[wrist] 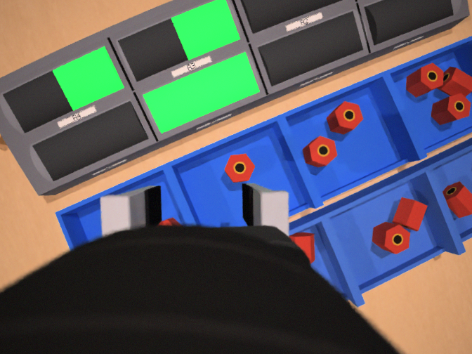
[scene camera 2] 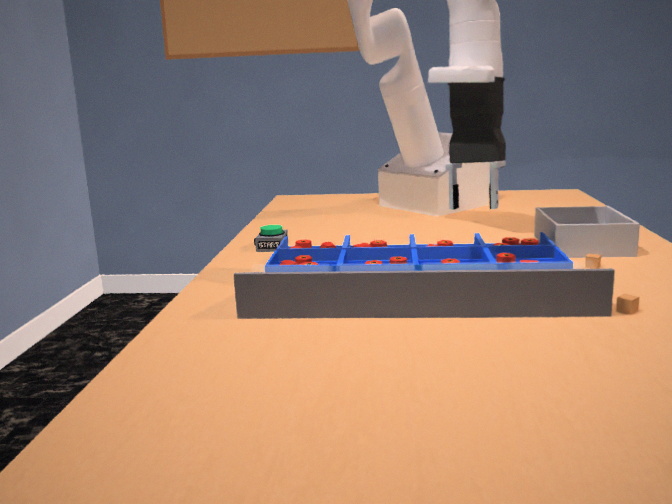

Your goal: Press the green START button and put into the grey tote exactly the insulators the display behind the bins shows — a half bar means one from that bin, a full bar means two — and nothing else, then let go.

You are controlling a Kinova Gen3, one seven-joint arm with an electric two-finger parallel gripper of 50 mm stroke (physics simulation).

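My gripper [scene camera 2: 473, 205] [wrist: 202, 202] is open and empty, above the blue bins [scene camera 2: 415, 254] [wrist: 175, 182]. In the wrist view, one upright red insulator [wrist: 240, 168] stands in the second bin from the left of the row beside the display, just beyond the right finger. Another insulator [wrist: 170, 221] is mostly hidden by the gripper body. The display [scene camera 2: 423, 294] [wrist: 30, 175] has half green bars [wrist: 89, 78] [wrist: 206, 29] above labels A4 and A3, and a full green bar [wrist: 201, 93] below A3. The START button [scene camera 2: 271, 230] is green. The grey tote's [scene camera 2: 602, 241] floor is hidden.
Other insulators [wrist: 345, 117] [wrist: 320, 151] [wrist: 392, 237] lie in neighbouring bins, separated by raised blue dividers. Two small wooden cubes [scene camera 2: 592, 260] [scene camera 2: 628, 303] lie right of the bins and display in the scene view. The arm's base [scene camera 2: 409, 189] is at the back.
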